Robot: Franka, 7 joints.
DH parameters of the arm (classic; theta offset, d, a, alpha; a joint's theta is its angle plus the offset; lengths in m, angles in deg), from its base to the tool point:
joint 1: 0 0.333 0 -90
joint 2: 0 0 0 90
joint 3: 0 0.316 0.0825 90
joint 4: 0 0 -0.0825 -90
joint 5: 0 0.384 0 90
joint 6: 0 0 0.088 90
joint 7: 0 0.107 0 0
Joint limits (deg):
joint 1: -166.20..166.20
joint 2: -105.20..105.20
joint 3: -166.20..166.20
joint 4: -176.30..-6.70
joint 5: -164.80..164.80
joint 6: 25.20..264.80
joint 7: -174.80..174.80
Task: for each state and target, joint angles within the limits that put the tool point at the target. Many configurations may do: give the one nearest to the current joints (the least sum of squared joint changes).
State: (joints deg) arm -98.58 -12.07 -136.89 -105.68 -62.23 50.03 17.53
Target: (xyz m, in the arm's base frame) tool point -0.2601 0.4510 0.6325
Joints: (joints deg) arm -92.56 -5.15 -130.86 -91.07 -67.23 56.03 17.53
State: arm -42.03 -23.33 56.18 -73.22 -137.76 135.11 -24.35
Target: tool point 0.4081 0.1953 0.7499
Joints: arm -37.33 -41.68 42.18 -113.47 -138.98 146.24 -24.35
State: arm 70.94 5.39 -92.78 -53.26 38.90 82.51 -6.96
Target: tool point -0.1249 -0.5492 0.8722
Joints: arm 34.32 -26.38 -117.44 -41.64 35.04 90.50 -6.96
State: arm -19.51 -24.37 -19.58 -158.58 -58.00 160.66 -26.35
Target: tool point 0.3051 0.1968 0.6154
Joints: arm 9.03 -45.99 10.85 -147.31 -59.77 171.86 -26.35
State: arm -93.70 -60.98 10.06 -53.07 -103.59 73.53 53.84
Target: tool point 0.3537 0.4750 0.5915
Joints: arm -116.18 -105.20 33.83 -72.81 -88.14 36.49 53.84
